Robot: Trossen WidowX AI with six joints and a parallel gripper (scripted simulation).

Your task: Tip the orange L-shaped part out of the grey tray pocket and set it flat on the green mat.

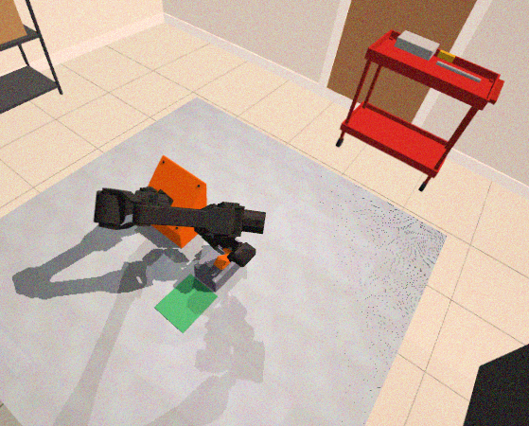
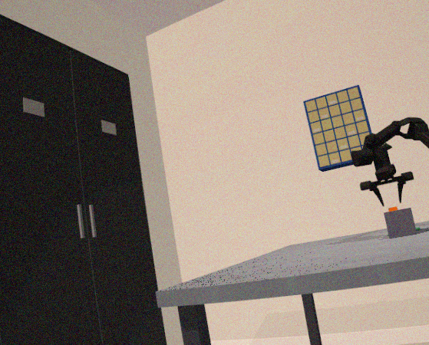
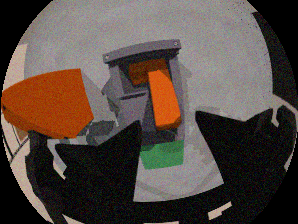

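The orange L-shaped part is 7 cm below my gripper tip, 3 cm to the left of it and 2 cm behind it. Round my gripper tip: green mat (15 cm to the right, 13 cm below, 1 cm behind); then tray (12 cm below, 2 cm behind, 1 cm to the left).
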